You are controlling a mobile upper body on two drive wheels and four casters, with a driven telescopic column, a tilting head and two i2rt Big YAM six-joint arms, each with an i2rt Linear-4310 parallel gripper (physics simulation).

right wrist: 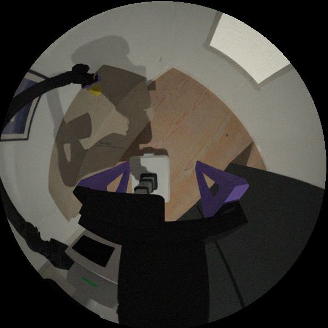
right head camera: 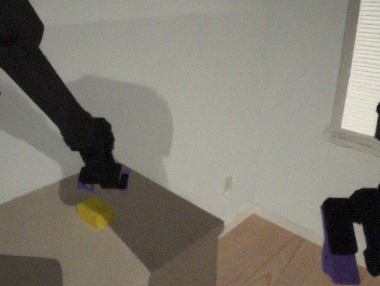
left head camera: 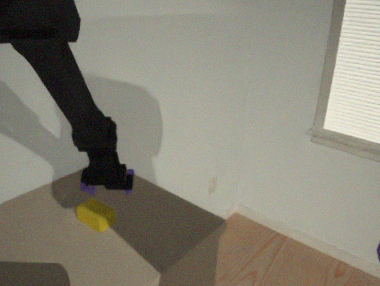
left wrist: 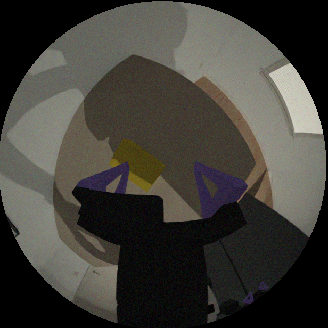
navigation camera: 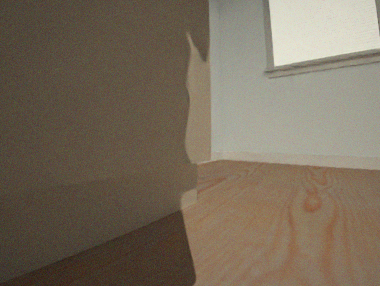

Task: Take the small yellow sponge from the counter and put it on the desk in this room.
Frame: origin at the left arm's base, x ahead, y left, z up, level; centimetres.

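Seen in the pictures: left gripper, between the fingertips: (right head camera: 109, 191) (left head camera: 111, 193); right gripper, between the fingertips: (right head camera: 370, 266).
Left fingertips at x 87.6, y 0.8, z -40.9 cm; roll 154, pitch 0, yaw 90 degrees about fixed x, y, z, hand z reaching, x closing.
A point is followed by its place in that frame.
The small yellow sponge (left head camera: 96, 215) @[y 4.7, x 83.3, z -45.8 cm] (right head camera: 95, 213) @[y 4.5, x 83.3, z -45.8 cm] (left wrist: 140, 159) (right wrist: 95, 90) lies on the beige counter (left head camera: 40, 235) @[y 20.7, x 79.5, z -50.3 cm] (right head camera: 40, 230) @[y 21.4, x 79.8, z -50.3 cm] (left wrist: 170, 95) (navigation camera: 100, 100) @[y -8.3, x 62.2, z -112.4 cm], near the edge of a shadow. My left gripper (left head camera: 109, 190) @[y 0.8, x 87.6, z -40.9 cm] (right head camera: 105, 189) @[y 0.8, x 87.6, z -40.9 cm] (left wrist: 161, 165) is open and empty, pointing down above the counter, slightly beyond the sponge in the head views. In the left wrist view the sponge is off-centre toward the left finger in the picture, which covers part of it. My right gripper (right head camera: 357, 270) @[y -44.4, x 33.8, z -13.7 cm] (right wrist: 162, 164) is open and empty, away from the counter. I cannot make out a desk.
Walls stand behind the counter, with a window (left head camera: 357, 70) @[y -112.9, x 168.2, z -19.3 cm] (navigation camera: 322, 32) @[y -133.8, x 149.5, z -34.8 cm] at the right. Wooden floor (left head camera: 270, 255) @[y -80.0, x 162.8, z -141.2 cm] (navigation camera: 260, 225) @[y -42.0, x 73.4, z -141.3 cm] lies beside the counter. The right wrist view shows a white box-like object (right wrist: 163, 175), a grey unit with a black panel (right wrist: 95, 275) and a framed picture (right wrist: 31, 117).
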